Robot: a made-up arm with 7 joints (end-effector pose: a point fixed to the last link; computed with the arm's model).
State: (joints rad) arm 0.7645 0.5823 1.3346 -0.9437 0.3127 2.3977 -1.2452
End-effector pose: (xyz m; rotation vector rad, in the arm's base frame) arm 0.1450 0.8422 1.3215 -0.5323 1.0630 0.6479
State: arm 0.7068 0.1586 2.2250 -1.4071 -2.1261 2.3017 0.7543
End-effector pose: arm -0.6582 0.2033 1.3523 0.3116 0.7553 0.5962
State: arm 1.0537 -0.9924 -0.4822 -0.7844 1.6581 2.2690 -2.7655
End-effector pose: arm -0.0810 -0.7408 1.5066 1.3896 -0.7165 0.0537
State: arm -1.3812 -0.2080 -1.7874 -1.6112 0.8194 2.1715 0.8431
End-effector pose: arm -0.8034 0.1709 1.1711 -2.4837 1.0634 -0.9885
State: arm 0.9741 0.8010 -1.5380 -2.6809 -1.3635 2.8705 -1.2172
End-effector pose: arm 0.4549 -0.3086 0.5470 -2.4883 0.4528 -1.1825
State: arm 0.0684 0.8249 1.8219 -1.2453 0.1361 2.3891 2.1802
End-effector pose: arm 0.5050 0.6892 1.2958 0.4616 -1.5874 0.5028
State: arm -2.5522 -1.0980 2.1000 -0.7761 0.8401 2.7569 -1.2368
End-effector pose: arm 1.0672 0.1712 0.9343 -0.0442 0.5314 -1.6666
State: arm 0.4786 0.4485 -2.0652 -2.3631 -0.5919 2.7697 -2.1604
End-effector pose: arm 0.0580 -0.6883 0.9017 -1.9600 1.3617 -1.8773
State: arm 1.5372 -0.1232 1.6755 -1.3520 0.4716 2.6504 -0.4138
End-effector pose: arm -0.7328 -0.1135 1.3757 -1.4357 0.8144 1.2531
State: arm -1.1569 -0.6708 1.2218 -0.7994 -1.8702 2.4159 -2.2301
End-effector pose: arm 0.1876 0.6898 1.4942 1.2746 1.5440 1.4441
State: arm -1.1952 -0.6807 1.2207 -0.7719 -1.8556 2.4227 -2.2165
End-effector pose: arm 0.1925 0.6935 1.4933 1.2551 1.5373 1.4478
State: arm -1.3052 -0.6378 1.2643 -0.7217 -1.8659 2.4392 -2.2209
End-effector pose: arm 0.2491 0.6532 1.5126 1.2956 1.4884 1.4205
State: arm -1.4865 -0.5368 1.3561 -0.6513 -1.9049 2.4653 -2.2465
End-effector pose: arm 0.3370 0.5463 1.5563 1.3920 1.3793 1.3732
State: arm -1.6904 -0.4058 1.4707 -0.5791 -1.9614 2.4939 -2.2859
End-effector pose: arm 0.3961 0.3886 1.6111 1.4979 1.2208 1.3313
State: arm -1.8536 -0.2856 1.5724 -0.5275 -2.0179 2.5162 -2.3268
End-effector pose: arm 0.4017 0.2392 1.6556 1.5759 1.0629 1.3044
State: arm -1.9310 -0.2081 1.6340 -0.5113 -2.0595 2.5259 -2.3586
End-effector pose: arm 0.3877 0.1492 1.6778 1.6240 0.9664 1.2904
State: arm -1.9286 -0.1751 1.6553 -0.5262 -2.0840 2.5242 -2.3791
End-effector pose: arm 0.3863 0.1190 1.6819 1.6567 0.9439 1.2838
